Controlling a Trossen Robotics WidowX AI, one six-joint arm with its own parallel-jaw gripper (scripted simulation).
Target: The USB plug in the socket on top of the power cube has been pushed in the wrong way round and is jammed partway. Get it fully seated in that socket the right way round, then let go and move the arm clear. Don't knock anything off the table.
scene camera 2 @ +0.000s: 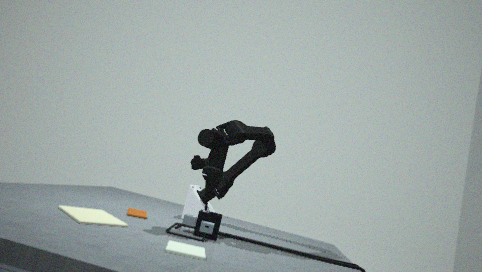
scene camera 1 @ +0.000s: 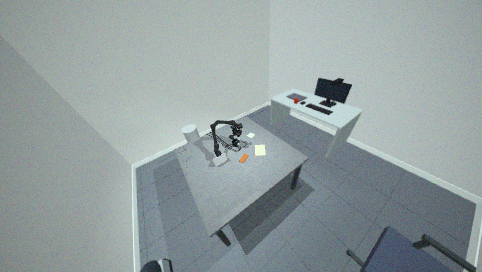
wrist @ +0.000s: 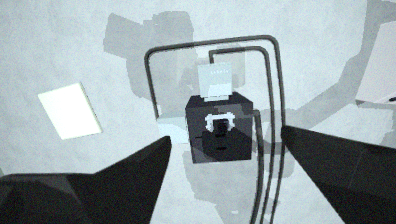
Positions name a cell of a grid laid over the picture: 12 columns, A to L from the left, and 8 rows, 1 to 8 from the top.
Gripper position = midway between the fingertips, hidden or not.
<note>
My gripper (scene camera 2: F6) is open and holds nothing. I also see a pale card (wrist: C5).
My gripper also shows in the wrist view (wrist: G5).
</note>
